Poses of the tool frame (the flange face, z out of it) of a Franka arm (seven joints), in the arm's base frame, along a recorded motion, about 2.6 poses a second.
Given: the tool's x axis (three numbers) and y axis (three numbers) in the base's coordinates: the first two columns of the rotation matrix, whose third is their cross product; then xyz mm.
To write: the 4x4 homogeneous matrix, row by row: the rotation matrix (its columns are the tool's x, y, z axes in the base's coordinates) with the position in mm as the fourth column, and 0 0 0 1 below. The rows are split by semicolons. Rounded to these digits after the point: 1 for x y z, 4 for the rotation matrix.
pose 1, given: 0.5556, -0.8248, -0.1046, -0.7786, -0.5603, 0.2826, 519.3, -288.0, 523.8
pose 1, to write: 0.5556, -0.7786, -0.2917, 519.3; -0.8248, -0.5603, -0.0756, -288.0; -0.1046, 0.2826, -0.9535, 523.8; 0, 0, 0, 1
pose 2, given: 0.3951, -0.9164, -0.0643, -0.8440, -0.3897, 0.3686, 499.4, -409.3, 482.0
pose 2, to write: 0.3951, -0.8440, -0.3628, 499.4; -0.9164, -0.3897, -0.0914, -409.3; -0.0643, 0.3686, -0.9274, 482.0; 0, 0, 0, 1
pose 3, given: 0.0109, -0.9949, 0.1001, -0.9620, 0.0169, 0.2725, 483.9, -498.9, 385.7
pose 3, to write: 0.0109, -0.9620, -0.2728, 483.9; -0.9949, 0.0169, -0.0993, -498.9; 0.1001, 0.2725, -0.9569, 385.7; 0, 0, 0, 1
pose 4, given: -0.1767, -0.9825, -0.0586, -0.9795, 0.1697, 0.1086, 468.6, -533.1, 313.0
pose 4, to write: -0.1767, -0.9795, -0.0968, 468.6; -0.9825, 0.1697, 0.0766, -533.1; -0.0586, 0.1086, -0.9923, 313.0; 0, 0, 0, 1
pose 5, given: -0.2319, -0.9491, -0.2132, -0.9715, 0.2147, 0.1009, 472.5, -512.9, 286.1
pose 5, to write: -0.2319, -0.9715, -0.0500, 472.5; -0.9491, 0.2147, 0.2305, -512.9; -0.2132, 0.1009, -0.9718, 286.1; 0, 0, 0, 1
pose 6, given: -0.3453, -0.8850, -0.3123, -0.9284, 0.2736, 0.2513, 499.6, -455.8, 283.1
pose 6, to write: -0.3453, -0.9284, -0.1370, 499.6; -0.8850, 0.2736, 0.3767, -455.8; -0.3123, 0.2513, -0.9161, 283.1; 0, 0, 0, 1
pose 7, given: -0.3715, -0.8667, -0.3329, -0.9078, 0.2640, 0.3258, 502.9, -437.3, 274.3
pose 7, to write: -0.3715, -0.9078, -0.1945, 502.9; -0.8667, 0.2640, 0.4232, -437.3; -0.3329, 0.3258, -0.8849, 274.3; 0, 0, 0, 1
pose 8, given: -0.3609, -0.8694, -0.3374, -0.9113, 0.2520, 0.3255, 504.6, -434.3, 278.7
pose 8, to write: -0.3609, -0.9113, -0.1980, 504.6; -0.8694, 0.2520, 0.4249, -434.3; -0.3374, 0.3255, -0.8832, 278.7; 0, 0, 0, 1
